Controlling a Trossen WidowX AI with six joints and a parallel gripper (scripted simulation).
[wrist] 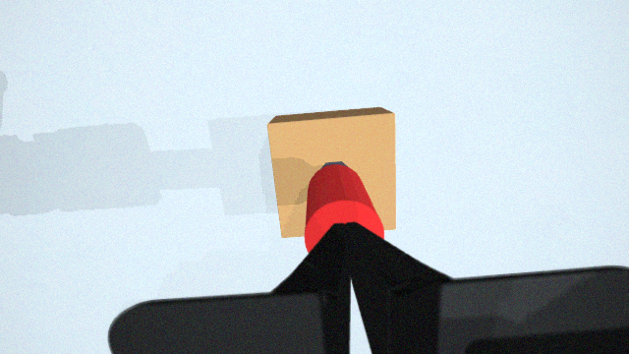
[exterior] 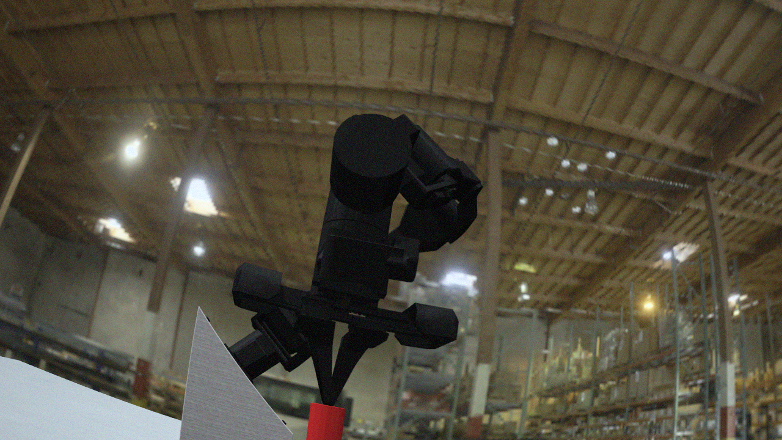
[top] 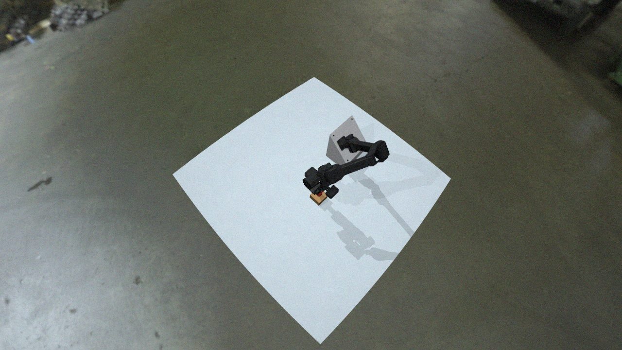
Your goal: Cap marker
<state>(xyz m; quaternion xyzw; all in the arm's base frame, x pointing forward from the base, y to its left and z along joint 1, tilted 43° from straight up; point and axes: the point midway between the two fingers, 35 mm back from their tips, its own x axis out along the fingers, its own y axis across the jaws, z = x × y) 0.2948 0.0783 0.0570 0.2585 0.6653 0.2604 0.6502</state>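
My gripper tip is 30 mm above the red cap.
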